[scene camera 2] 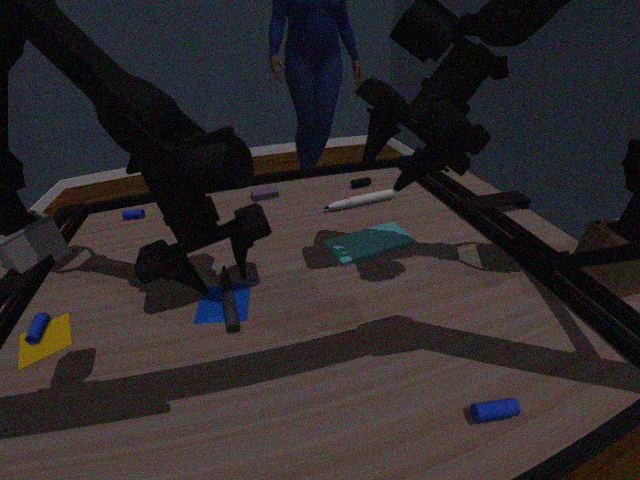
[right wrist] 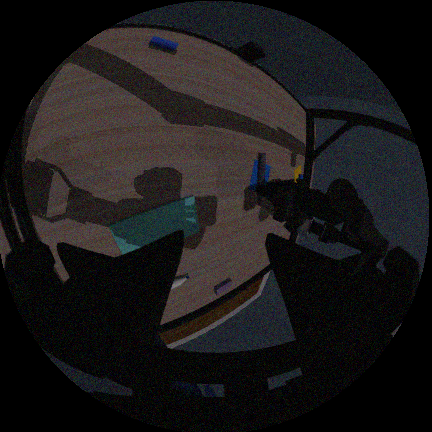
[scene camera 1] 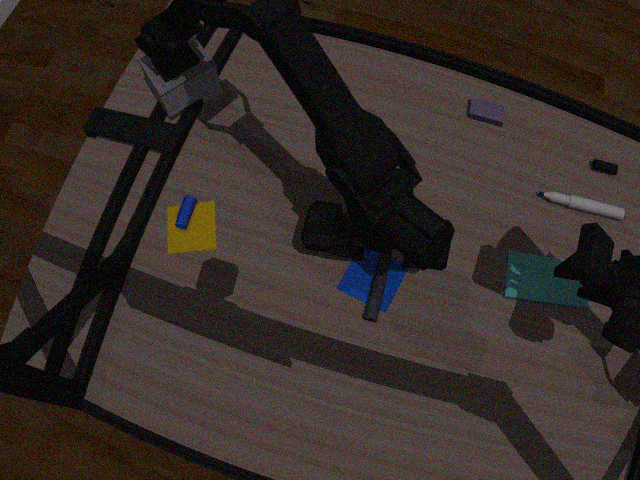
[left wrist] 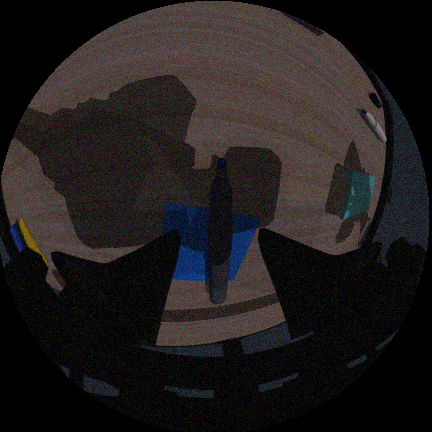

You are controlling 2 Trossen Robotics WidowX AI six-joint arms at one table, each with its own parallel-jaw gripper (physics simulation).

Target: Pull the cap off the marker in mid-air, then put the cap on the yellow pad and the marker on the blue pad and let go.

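Frame: origin at the left arm's base, x right, y ahead, z up, level; metres.
Where they show: left gripper, fingertip midpoint: (scene camera 2: 226,286) (right wrist: 261,186) (scene camera 1: 383,261) (left wrist: 219,234); right gripper, fingertip midpoint: (scene camera 2: 379,179) (right wrist: 225,237) (scene camera 1: 566,282); left arm's base, link origin: (scene camera 2: 16,224) (right wrist: 311,225) (scene camera 1: 175,60); right arm's base, link origin: (scene camera 2: 633,234).
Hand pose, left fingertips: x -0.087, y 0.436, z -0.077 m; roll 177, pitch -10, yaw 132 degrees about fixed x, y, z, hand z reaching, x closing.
Things, the pixels of their top centre, and the offset from my left fingertips.
- dark grey uncapped marker, top centre: (left wrist: 222,258) (scene camera 1: 382,270) (scene camera 2: 226,289) (right wrist: 263,180) dx +0.012, dy +0.011, dz +0.007 m
- blue pad, top centre: (left wrist: 206,251) (scene camera 1: 373,277) (scene camera 2: 223,302) (right wrist: 260,176) dx +0.022, dy +0.008, dz -0.010 m
- blue cap, top centre: (scene camera 1: 184,209) (scene camera 2: 33,323) dx +0.192, dy -0.225, dz +0.008 m
- yellow pad, top centre: (scene camera 1: 191,227) (scene camera 2: 45,339) (left wrist: 28,246) dx +0.197, dy -0.203, dz -0.010 m
- teal slab, top centre: (scene camera 1: 550,279) (right wrist: 158,229) (scene camera 2: 370,240) (left wrist: 363,193) dx -0.195, dy +0.174, dz -0.003 m
- white marker, top centre: (scene camera 1: 584,201) (scene camera 2: 359,196) (left wrist: 379,127) dx -0.332, dy +0.116, dz +0.011 m
- black cap, top centre: (scene camera 1: 607,164) (scene camera 2: 361,178) dx -0.426, dy +0.094, dz +0.010 m
- purple block, top centre: (scene camera 1: 487,109) (scene camera 2: 264,190) (right wrist: 224,287) dx -0.301, dy -0.106, dz +0.004 m
The dark grey uncapped marker (scene camera 1: 375,297) (scene camera 2: 230,307) (left wrist: 220,215) (right wrist: 261,165) lies across the blue pad (scene camera 1: 395,281) (scene camera 2: 209,310) (left wrist: 192,265), its blue tip showing in the left wrist view. The blue cap (scene camera 1: 186,211) (scene camera 2: 37,328) (left wrist: 16,237) lies on its side on the yellow pad (scene camera 1: 199,237) (scene camera 2: 56,335) (left wrist: 31,242). My left gripper (scene camera 2: 225,285) (left wrist: 219,234) is open low over the blue pad, one finger on each side of the marker and apart from it. My right gripper (scene camera 2: 381,174) (right wrist: 225,237) is open and empty, raised near the teal slab.
The teal slab (scene camera 1: 542,289) (scene camera 2: 369,242), a white marker (scene camera 1: 594,205) (scene camera 2: 361,200), a black cap (scene camera 1: 603,166) (scene camera 2: 360,182) and a purple block (scene camera 1: 485,112) (scene camera 2: 264,194) lie on the table. Two more blue caps (scene camera 2: 133,214) (scene camera 2: 495,409) lie farther off.
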